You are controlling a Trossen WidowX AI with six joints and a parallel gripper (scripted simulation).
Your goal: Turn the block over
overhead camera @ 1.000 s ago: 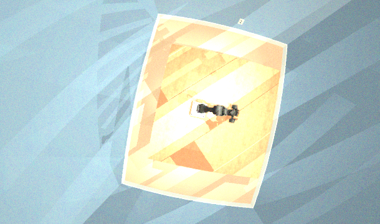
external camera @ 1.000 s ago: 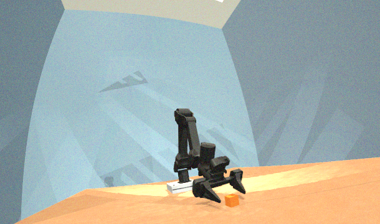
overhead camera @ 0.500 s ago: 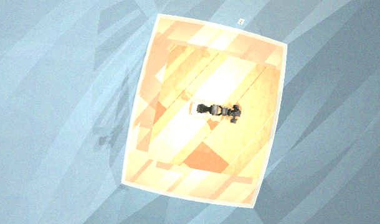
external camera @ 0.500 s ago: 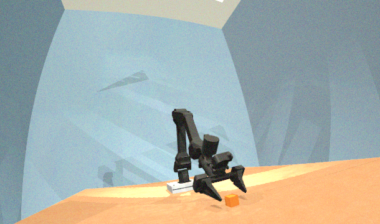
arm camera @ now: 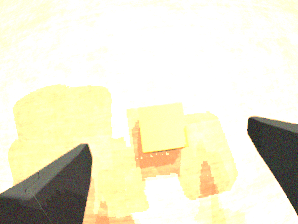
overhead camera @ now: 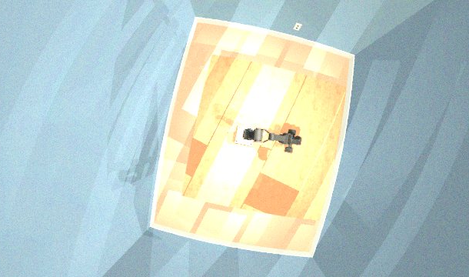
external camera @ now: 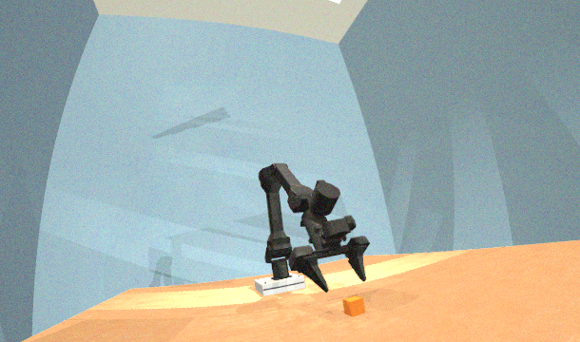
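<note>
Now: gripper tip 40 mm above the orange block.
</note>
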